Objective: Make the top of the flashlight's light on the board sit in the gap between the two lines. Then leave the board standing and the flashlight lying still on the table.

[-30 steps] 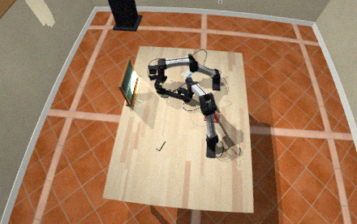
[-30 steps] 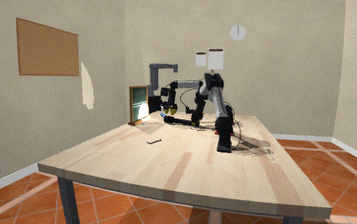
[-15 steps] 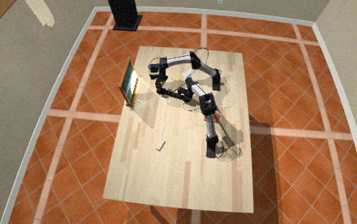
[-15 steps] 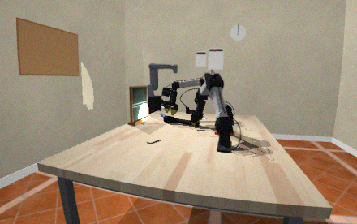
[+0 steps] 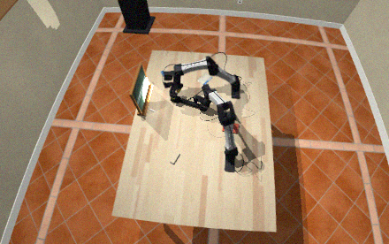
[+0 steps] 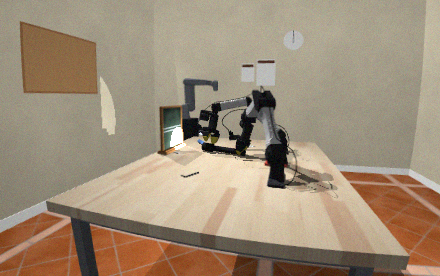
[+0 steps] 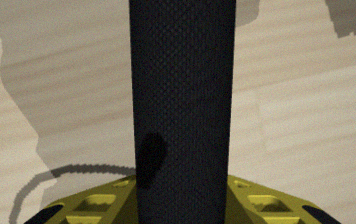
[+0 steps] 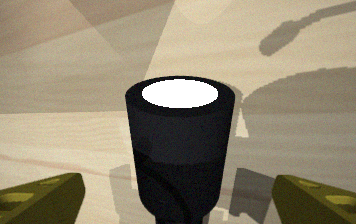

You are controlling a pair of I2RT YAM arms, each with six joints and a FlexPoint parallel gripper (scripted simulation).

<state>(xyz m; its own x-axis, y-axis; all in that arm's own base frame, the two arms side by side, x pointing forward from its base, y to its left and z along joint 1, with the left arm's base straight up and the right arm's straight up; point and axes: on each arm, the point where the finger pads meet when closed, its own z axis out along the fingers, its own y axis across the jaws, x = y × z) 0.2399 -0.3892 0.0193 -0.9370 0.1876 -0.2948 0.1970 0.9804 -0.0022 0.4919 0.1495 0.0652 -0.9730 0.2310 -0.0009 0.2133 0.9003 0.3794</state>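
Note:
My right gripper is now 40 mm above the flashlight head, 20 mm to the right of it and 10 mm past it. The rest, counted from my right hand: white stick (180 mm ahead, 140 mm to the left, 60 mm below); then green board (260 mm ahead, 90 mm above, 40 mm to the left); then blue screwdriver (200 mm to the right, 130 mm ahead, 50 mm below).

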